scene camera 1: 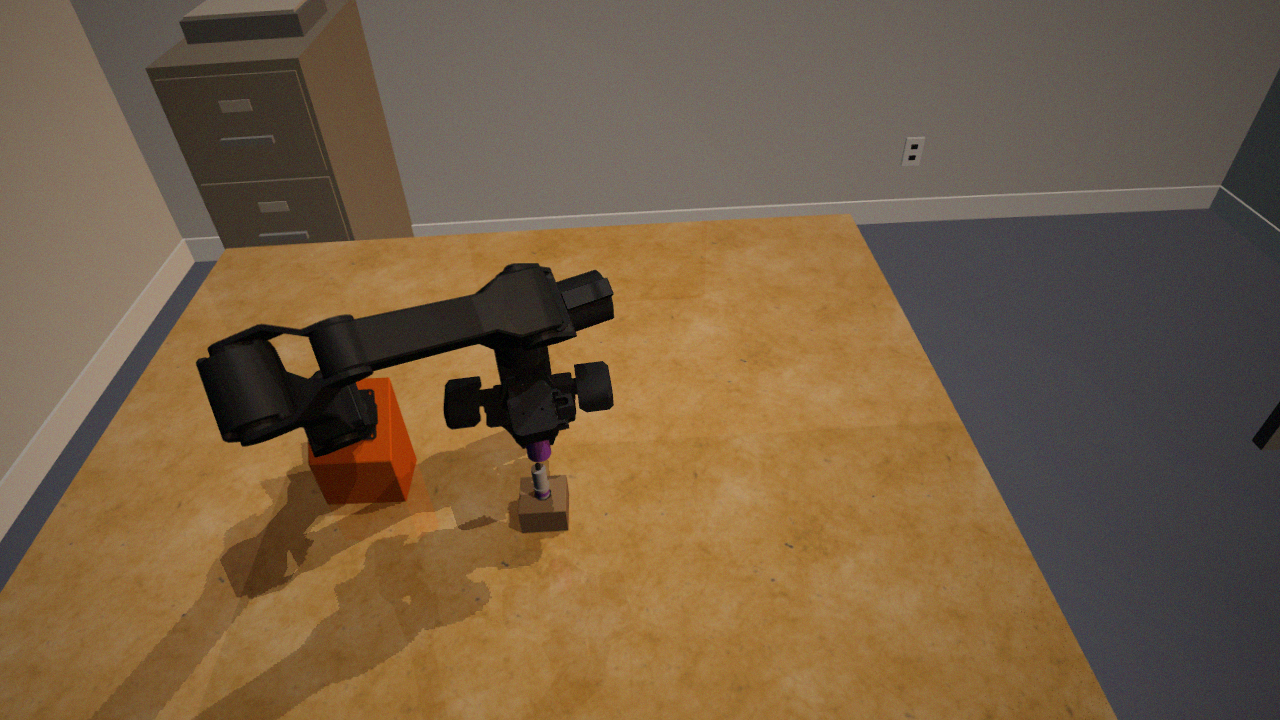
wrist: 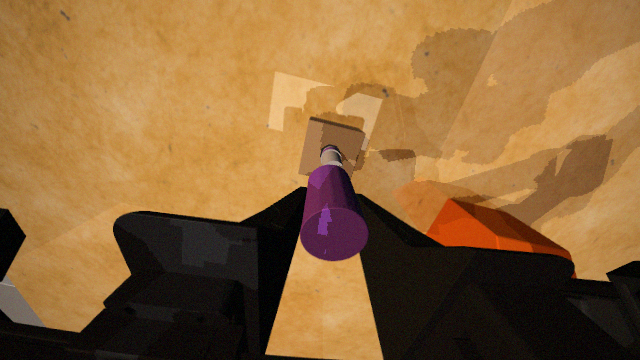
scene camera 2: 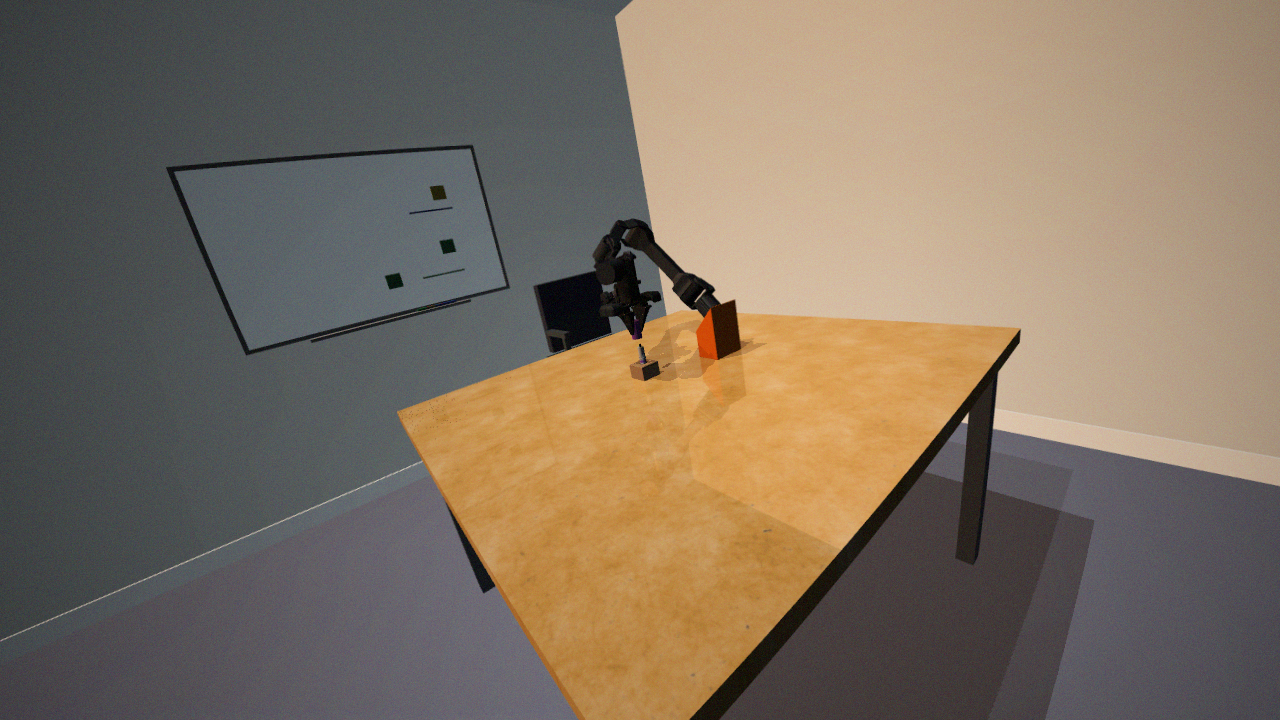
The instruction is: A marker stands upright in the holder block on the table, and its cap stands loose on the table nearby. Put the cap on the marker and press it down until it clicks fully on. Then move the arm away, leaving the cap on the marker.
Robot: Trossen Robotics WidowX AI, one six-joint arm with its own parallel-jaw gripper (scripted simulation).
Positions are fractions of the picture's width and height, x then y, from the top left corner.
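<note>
The gripper (scene camera 1: 0.42,0.62), (wrist: 0.51,0.55) holds a purple cap (wrist: 0.52,0.63), and a holder block (scene camera 1: 0.44,0.72) is visible too.
</note>
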